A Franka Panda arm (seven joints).
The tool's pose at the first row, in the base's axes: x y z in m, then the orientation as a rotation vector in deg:
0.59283, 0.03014, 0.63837, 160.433, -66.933, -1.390
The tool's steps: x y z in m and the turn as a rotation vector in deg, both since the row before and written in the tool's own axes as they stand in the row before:
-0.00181, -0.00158, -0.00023, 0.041, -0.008, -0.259
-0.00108, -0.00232, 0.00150, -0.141, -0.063, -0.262
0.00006, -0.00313, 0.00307, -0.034, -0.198, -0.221
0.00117, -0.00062, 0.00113, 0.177, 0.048, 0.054
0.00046, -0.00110, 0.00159, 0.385, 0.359, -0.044
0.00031, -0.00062, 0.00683, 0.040, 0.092, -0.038
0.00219, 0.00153, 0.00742, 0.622, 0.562, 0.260
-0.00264, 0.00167, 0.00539, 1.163, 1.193, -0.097
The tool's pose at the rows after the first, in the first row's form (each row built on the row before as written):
0.59269, 0.03255, 0.63838, 160.624, -66.586, -1.399
0.59348, 0.03480, 0.63662, 160.675, -66.186, -1.590
0.59554, 0.03668, 0.63323, 160.836, -65.908, -1.906
0.59674, 0.03620, 0.63206, 160.943, -66.033, -1.734
0.59774, 0.03651, 0.63037, 161.191, -66.025, -1.013
0.59806, 0.03612, 0.62352, 161.219, -65.966, -0.863
0.59820, 0.03284, 0.61635, 161.426, -66.419, 0.306
0.59497, 0.03303, 0.61102, 162.082, -66.405, 2.662

